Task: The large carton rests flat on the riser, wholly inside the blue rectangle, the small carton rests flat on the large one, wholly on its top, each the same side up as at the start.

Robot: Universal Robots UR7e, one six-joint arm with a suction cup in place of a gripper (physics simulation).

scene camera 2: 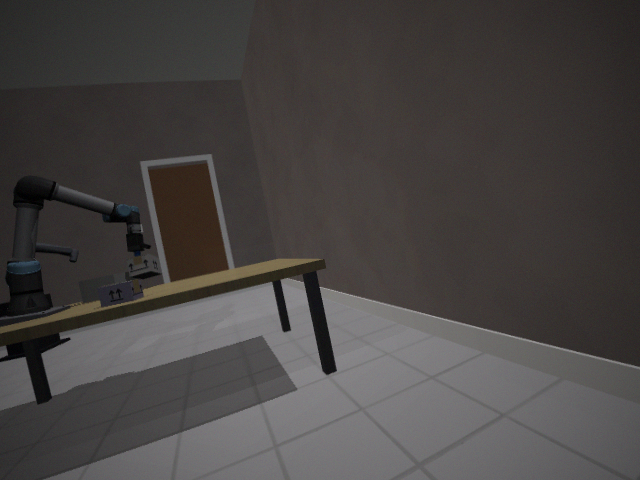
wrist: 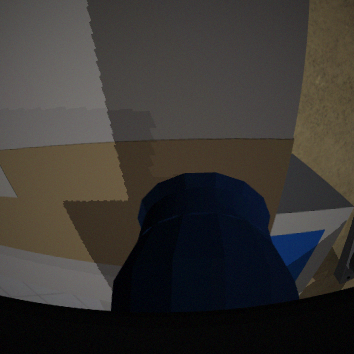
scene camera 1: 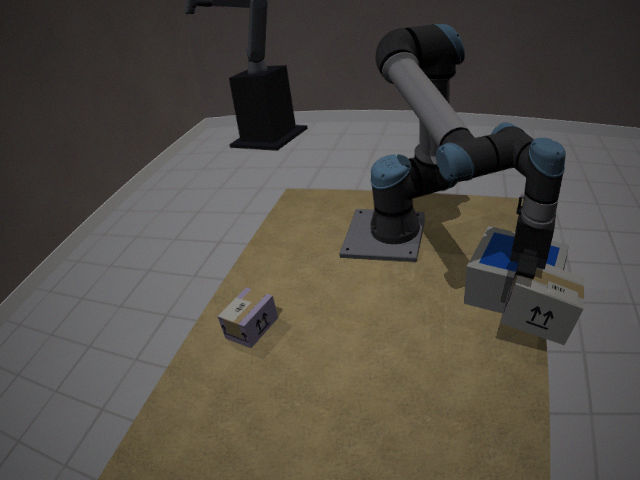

Labels:
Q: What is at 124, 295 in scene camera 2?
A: A small carton.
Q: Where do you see a large carton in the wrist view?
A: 106, 106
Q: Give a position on the suction cup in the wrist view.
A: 204, 244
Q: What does the small carton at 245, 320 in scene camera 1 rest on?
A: The table.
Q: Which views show the small carton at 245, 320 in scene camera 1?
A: Scene camera 2 and scene camera 1 only.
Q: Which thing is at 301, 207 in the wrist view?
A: A grey riser.

